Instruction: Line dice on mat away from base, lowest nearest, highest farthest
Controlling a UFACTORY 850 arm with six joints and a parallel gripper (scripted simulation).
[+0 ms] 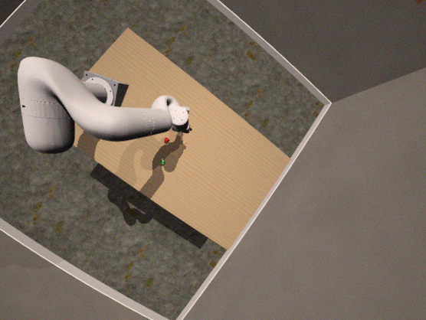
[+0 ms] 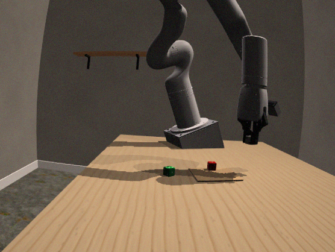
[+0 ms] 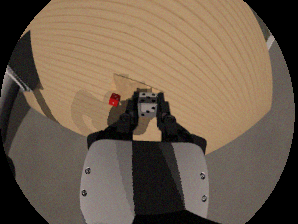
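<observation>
Right now my hand is 1 cm past the tan mat, 10 cm to the left of it and 12 cm above it. The rest, counted from my hand: white die 1 cm below; then red die 6 cm behind, 10 cm to the right, 11 cm below; then green die 25 cm to the right, 11 cm below.
</observation>
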